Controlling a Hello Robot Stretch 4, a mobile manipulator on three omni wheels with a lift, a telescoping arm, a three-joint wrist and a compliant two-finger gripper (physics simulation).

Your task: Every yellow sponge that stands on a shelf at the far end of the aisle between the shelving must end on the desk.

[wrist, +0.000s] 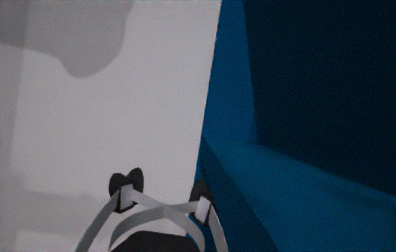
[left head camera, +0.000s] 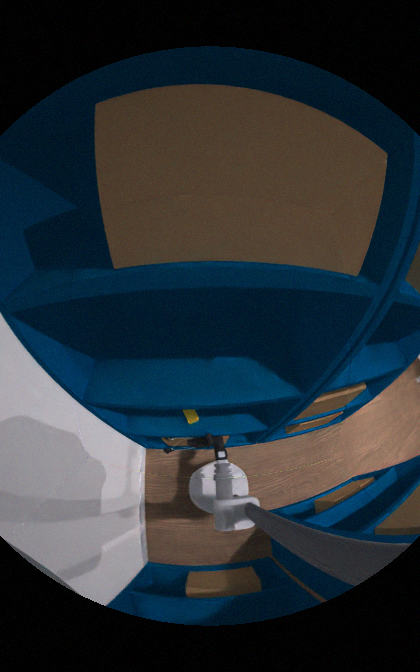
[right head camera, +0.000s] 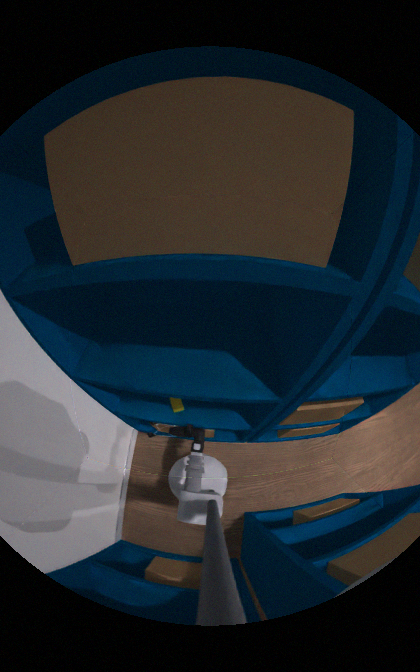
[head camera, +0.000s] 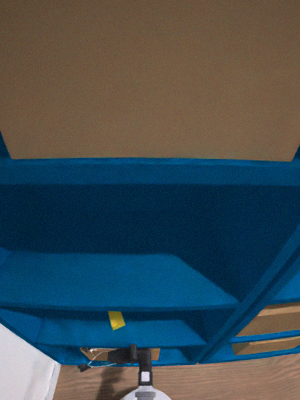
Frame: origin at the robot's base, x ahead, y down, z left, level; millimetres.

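Seen in the pictures: gripper, fingertip midpoint: (wrist: 167, 187) (head camera: 79, 358).
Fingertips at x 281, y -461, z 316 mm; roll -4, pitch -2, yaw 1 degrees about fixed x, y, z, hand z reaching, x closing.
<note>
Offsets run from my fingertips to a thing's top centre. "*": to the spot under its first point. Level surfaces: height alone.
A yellow sponge {dx +173, dy -90, dz -159 mm} (head camera: 116, 320) (left head camera: 190, 416) (right head camera: 176, 404) stands on a low blue shelf {dy -45 mm} (head camera: 165, 331), partly hidden by the shelf board above it. It does not show in the wrist view. My gripper (head camera: 84, 359) (left head camera: 167, 445) (right head camera: 153, 430) (wrist: 167, 187) is open, with no thing between its fingertips. It points left along the front of the shelving, and in the head view it shows below and left of the sponge. In the wrist view the right finger overlaps the edge of a blue shelf (wrist: 300, 200). The desk does not show.
A white wall (head camera: 22, 365) (wrist: 100, 115) closes the aisle at the left. Cardboard boxes (head camera: 272, 320) (left head camera: 223, 581) stand in the shelving on both sides, and a large one {* dx +68, dy -1060, dz -317 mm} (head camera: 150, 80) stands higher up. My base (left head camera: 200, 487) is on the wooden floor (left head camera: 295, 475) between the units.
</note>
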